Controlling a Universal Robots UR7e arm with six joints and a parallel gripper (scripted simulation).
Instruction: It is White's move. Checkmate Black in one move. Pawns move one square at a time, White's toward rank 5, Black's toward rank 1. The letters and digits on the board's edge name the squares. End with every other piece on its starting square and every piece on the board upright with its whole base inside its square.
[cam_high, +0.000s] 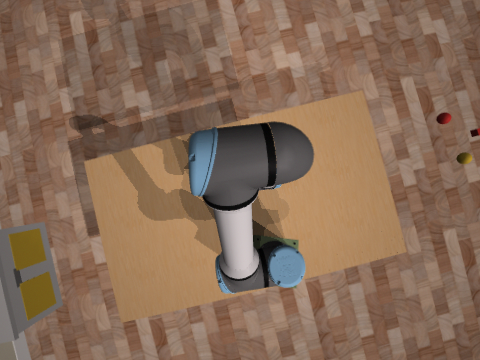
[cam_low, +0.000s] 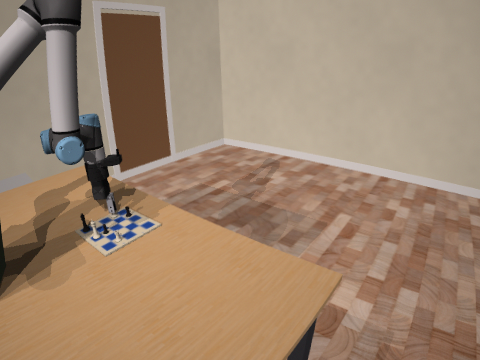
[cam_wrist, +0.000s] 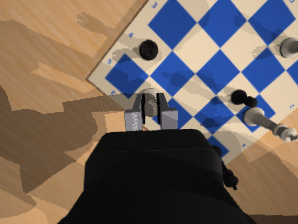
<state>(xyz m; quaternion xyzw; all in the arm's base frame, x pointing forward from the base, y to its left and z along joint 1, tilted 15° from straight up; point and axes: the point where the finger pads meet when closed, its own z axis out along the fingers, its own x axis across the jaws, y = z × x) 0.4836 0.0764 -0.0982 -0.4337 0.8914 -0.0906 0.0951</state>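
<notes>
My hand is 80 mm to the left of the chessboard, 40 mm above it and 30 mm past it. The rest, counted from my hand: white piece: 100 mm behind, 80 mm to the right, 10 mm below; tall black piece: 120 mm behind, 10 mm to the right, 10 mm below.
</notes>
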